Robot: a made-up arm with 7 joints.
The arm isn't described. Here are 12 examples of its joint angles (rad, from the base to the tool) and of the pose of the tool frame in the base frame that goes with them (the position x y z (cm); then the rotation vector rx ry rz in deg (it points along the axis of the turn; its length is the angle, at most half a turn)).
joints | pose
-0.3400 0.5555 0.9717 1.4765 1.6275 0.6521 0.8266 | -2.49 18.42 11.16 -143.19 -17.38 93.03
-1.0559 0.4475 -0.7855 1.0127 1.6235 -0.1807 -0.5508 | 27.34 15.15 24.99 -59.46 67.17 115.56
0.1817 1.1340 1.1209 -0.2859 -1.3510 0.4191 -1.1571 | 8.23 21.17 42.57 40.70 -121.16 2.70
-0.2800 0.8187 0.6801 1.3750 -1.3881 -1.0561 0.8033 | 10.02 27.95 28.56 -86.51 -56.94 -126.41
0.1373 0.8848 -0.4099 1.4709 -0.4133 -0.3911 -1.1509 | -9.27 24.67 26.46 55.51 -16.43 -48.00
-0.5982 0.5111 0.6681 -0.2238 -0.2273 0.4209 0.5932 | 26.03 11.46 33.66 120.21 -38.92 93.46
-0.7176 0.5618 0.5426 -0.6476 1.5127 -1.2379 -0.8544 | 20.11 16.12 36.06 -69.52 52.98 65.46
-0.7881 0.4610 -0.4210 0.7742 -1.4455 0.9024 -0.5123 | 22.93 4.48 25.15 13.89 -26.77 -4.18
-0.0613 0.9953 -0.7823 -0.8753 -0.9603 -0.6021 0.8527 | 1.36 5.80 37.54 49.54 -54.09 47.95
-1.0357 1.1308 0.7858 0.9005 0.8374 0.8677 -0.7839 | 21.25 29.16 38.04 115.32 -10.76 16.63
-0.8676 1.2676 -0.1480 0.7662 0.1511 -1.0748 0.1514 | 19.61 24.43 35.38 -97.18 121.20 -11.35
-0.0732 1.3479 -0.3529 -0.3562 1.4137 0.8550 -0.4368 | 14.18 25.24 35.73 -109.30 40.66 70.70
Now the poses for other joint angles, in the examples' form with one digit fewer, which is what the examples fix.
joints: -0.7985 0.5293 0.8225 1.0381 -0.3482 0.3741 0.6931
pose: 29.7 13.2 23.4 103.3 26.2 53.8
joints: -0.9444 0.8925 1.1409 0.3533 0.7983 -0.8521 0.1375
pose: 25.5 24.5 39.5 -105.2 56.1 -50.0
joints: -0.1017 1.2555 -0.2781 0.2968 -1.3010 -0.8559 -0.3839
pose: 9.8 19.3 34.0 79.0 -103.2 37.1
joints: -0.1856 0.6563 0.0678 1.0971 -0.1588 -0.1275 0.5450
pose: 5.4 16.9 13.1 148.2 -10.5 -0.9
